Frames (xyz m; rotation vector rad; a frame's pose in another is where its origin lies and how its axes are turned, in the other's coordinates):
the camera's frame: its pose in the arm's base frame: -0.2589 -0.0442 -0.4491 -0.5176 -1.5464 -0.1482
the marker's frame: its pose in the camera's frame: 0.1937 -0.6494 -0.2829 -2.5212 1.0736 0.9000
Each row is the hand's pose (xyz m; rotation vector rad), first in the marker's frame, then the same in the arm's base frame.
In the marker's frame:
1: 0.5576 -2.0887 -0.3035 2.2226 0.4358 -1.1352
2: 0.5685 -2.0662 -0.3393 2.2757 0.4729 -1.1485
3: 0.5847 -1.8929 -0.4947 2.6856 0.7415 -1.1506
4: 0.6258 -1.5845 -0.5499 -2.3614 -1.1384 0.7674
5: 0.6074 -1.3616 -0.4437 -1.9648 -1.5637 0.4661
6: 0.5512 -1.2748 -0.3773 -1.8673 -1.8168 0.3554
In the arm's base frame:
1: 0.3458 0.5852 1.5673 -0.3740 -1.5516 -1.4459
2: 0.3113 0.5615 1.5799 -0.3006 -1.5751 -1.4412
3: 0.1264 0.4194 1.5721 0.2430 -1.6549 -1.3476
4: -0.0048 0.1551 1.4591 1.0570 -1.5738 -1.3278
5: 0.0103 -0.0081 1.2736 1.5565 -1.2898 -1.5433
6: 0.0200 -0.0412 1.1556 1.6266 -1.0883 -1.7425

